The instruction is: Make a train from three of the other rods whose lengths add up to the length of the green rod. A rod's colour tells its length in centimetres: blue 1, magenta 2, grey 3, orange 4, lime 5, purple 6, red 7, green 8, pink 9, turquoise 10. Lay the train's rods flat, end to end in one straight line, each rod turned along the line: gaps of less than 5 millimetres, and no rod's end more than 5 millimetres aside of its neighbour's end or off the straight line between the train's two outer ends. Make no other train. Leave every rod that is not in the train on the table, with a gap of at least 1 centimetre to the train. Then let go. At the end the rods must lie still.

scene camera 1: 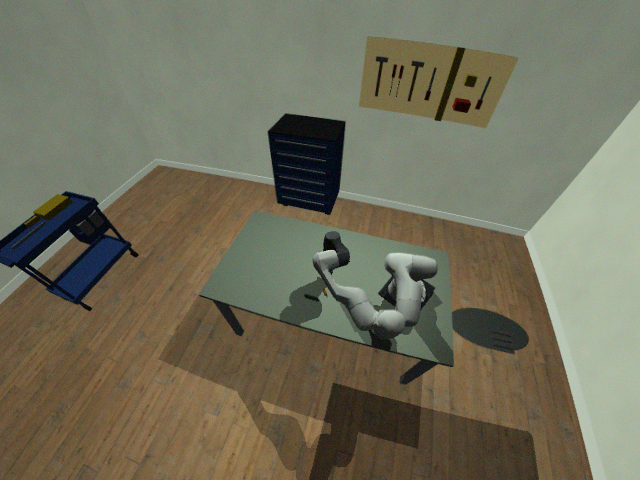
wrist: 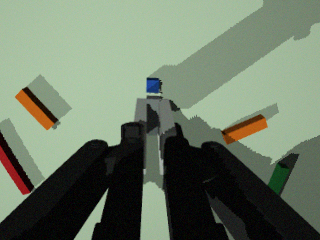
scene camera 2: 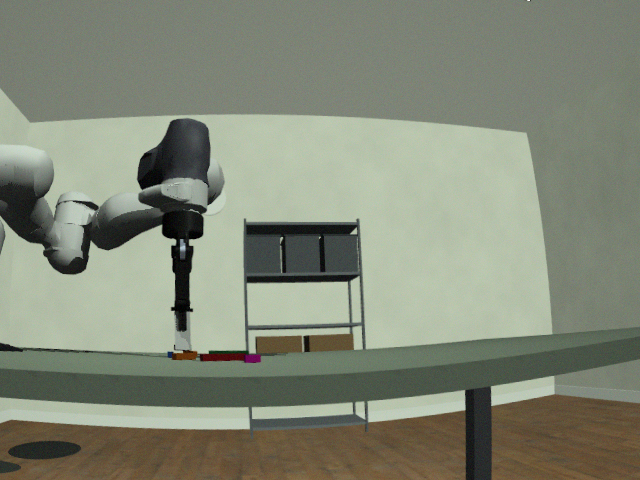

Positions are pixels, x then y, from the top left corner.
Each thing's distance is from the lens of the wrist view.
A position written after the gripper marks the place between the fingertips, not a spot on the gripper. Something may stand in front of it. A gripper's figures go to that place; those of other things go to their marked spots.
gripper (wrist: 152, 114): 20 cm
orange rod (wrist: 32, 104): 23 cm
